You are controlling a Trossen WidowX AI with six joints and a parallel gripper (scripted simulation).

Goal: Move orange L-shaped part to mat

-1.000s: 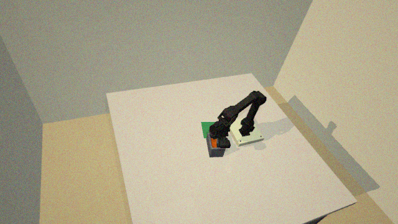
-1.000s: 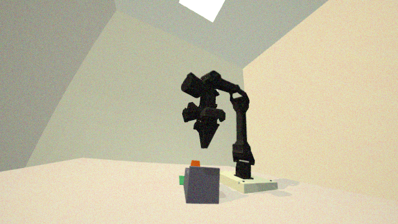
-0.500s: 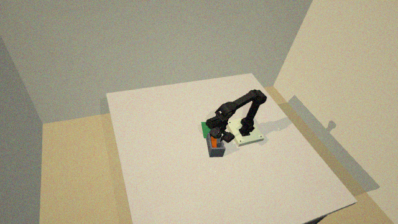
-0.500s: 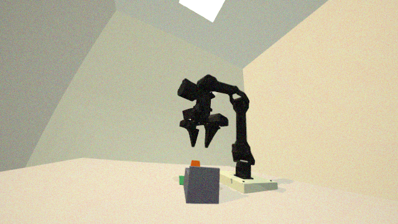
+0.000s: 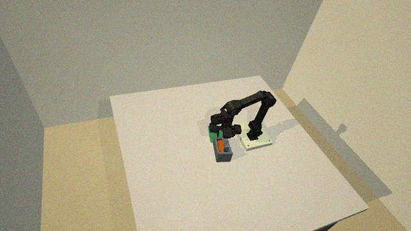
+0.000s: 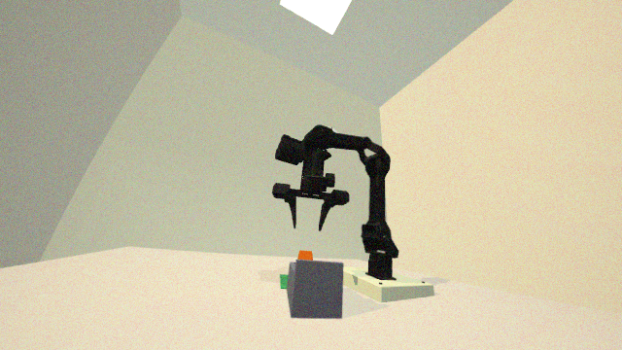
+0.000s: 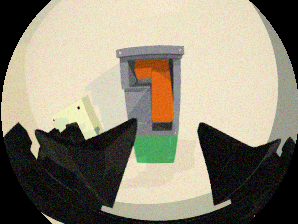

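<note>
Right now the orange L-shaped part is 1 cm behind my gripper tip, 3 cm to the left of it and 11 cm below it. Also, from my gripper tip: green mat: 5 cm behind, 14 cm to the right, 16 cm below.
</note>
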